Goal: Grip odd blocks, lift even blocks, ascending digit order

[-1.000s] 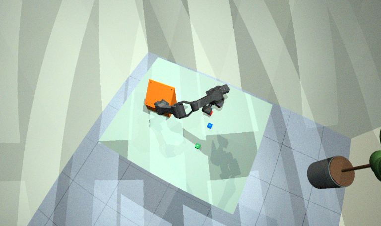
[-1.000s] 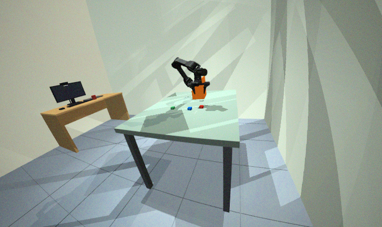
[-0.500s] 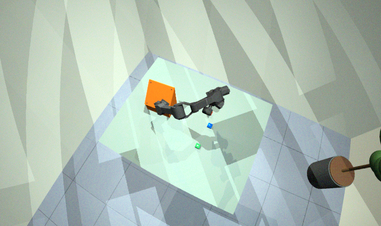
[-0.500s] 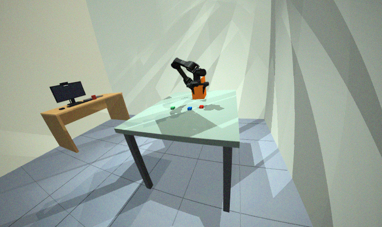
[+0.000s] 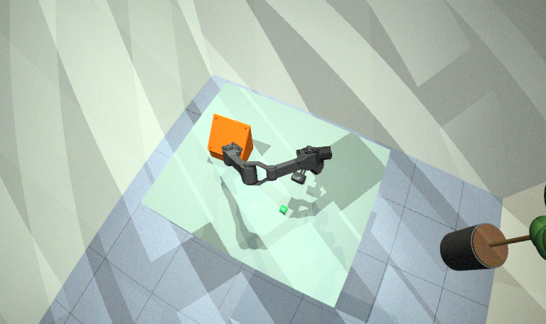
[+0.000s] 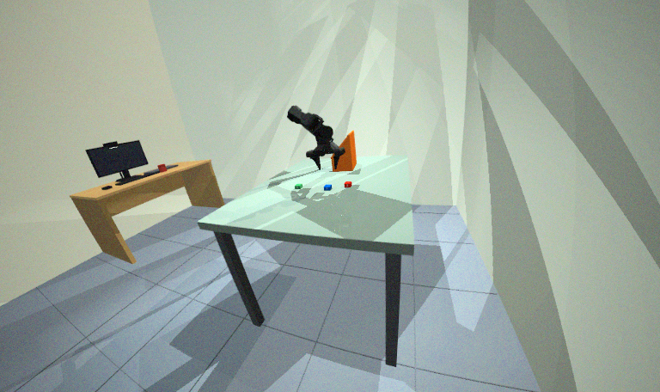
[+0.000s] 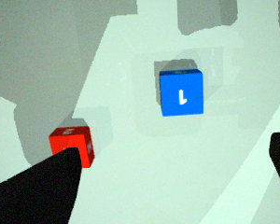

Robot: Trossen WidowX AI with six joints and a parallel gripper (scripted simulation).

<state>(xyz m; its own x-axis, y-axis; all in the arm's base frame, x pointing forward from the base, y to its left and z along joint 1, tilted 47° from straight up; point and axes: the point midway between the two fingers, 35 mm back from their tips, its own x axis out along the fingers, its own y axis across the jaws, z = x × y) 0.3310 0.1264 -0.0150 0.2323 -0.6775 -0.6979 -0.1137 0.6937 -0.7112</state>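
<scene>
Now: gripper tip 10 cm above the blue block and 1 cm to the left of it. From my gripper tip the other things lie so: red block (10 cm below, 8 cm to the left, 5 cm behind); green block (19 cm to the right, 10 cm below, 1 cm ahead).
</scene>
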